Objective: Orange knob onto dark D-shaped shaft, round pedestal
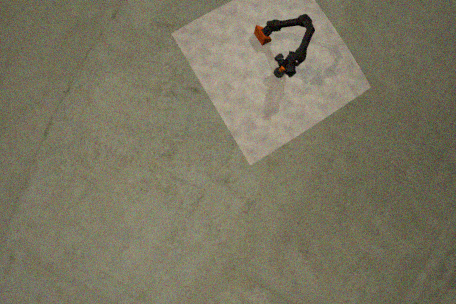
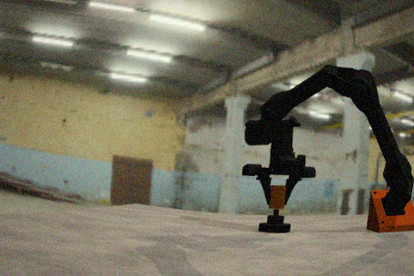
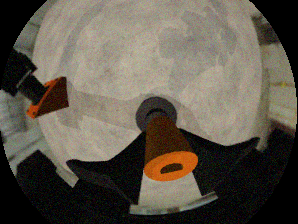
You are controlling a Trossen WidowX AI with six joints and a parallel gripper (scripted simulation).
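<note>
The orange knob is 2 cm above my gripper tip. Also, from my gripper tip: round dark pedestal 4 cm below.
</note>
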